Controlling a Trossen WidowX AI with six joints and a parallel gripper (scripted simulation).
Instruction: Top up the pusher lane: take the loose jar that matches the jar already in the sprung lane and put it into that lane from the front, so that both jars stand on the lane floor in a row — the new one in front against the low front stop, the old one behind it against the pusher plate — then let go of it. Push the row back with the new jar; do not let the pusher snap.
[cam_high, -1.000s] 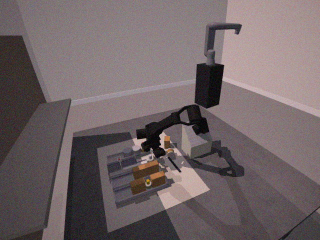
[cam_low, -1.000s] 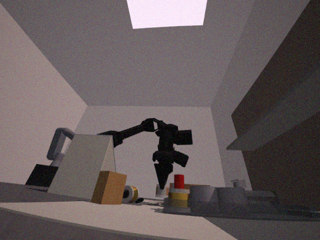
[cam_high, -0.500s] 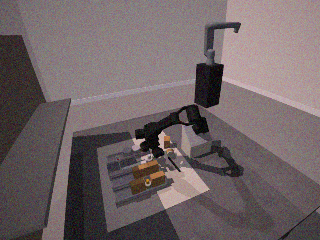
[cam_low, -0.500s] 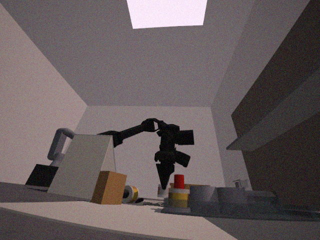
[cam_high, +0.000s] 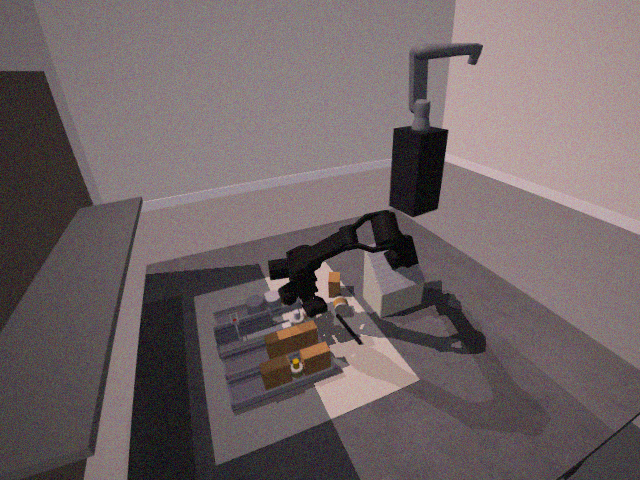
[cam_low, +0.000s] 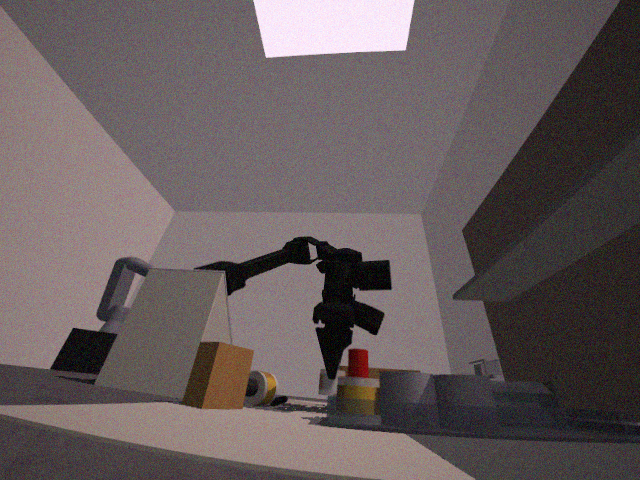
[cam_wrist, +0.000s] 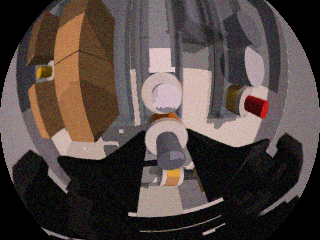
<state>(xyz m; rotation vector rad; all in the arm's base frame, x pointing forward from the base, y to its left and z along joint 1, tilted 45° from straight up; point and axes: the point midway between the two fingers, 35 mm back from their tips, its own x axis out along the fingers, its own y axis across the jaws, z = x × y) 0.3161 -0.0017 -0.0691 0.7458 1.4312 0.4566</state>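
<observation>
The black rod is 90 mm to the left of my gripper tip, 90 mm behind it and 40 mm below it. Also, from my gripper tip: grey pusher lane (170 mm ahead, 50 mm to the right, 30 mm below).
</observation>
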